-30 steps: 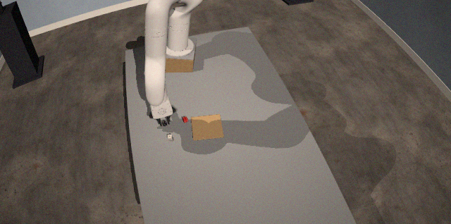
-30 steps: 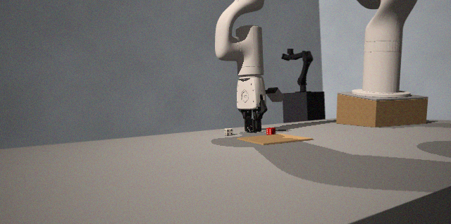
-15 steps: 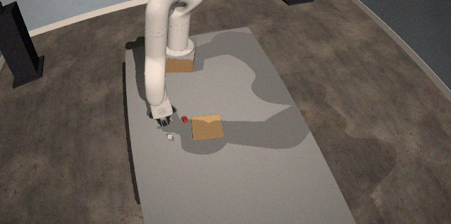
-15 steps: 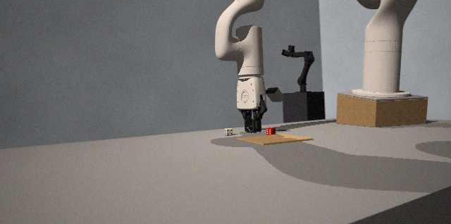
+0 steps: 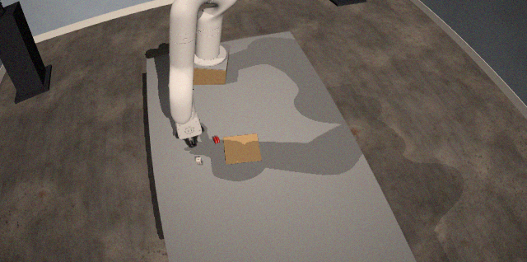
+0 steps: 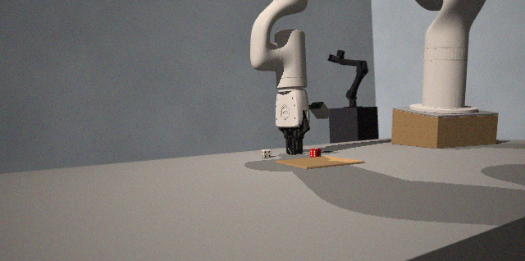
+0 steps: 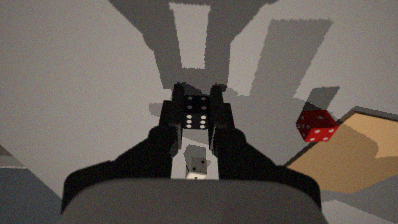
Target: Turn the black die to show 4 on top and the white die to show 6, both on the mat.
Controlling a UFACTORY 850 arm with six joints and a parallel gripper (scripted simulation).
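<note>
The white die lies 100 mm ahead of my hand and 10 mm below it. Round my hand: tan mat (180 mm to the left, 100 mm ahead, 20 mm below); then red die (100 mm to the left, 30 mm ahead, 10 mm below); then black die (10 mm below, 10 mm ahead).
</note>
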